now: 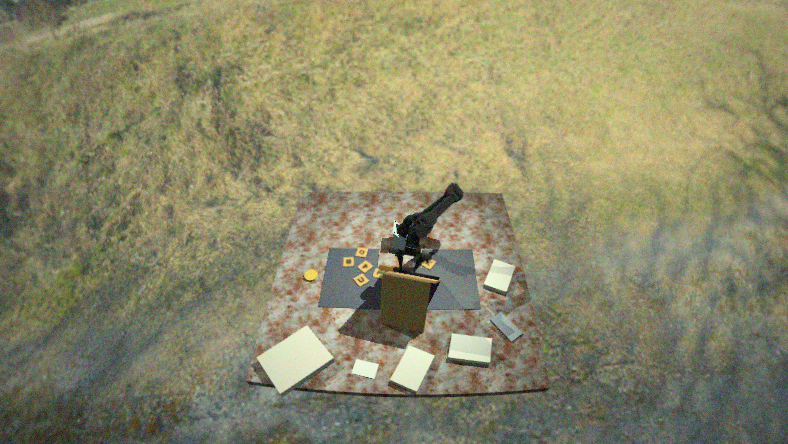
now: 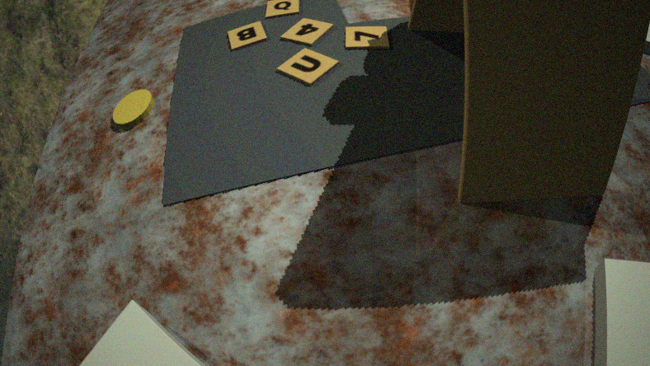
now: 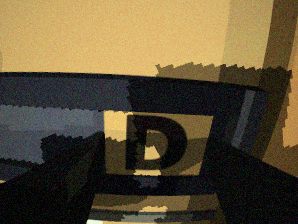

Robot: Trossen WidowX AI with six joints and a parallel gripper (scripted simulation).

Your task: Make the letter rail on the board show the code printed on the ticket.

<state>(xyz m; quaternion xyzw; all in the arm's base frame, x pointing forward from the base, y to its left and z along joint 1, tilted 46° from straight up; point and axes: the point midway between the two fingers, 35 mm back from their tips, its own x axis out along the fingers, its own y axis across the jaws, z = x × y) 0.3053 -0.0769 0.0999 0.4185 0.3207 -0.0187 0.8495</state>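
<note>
My gripper tip is right at the tan letter tile. The rest, counted from my gripper tip: grey mat: 16 cm below, 14 cm behind, 2 cm to the right; white card: 39 cm ahead, 20 cm to the right, 16 cm below; white ticket: 9 cm to the left, 9 cm below, 4 cm behind.
</note>
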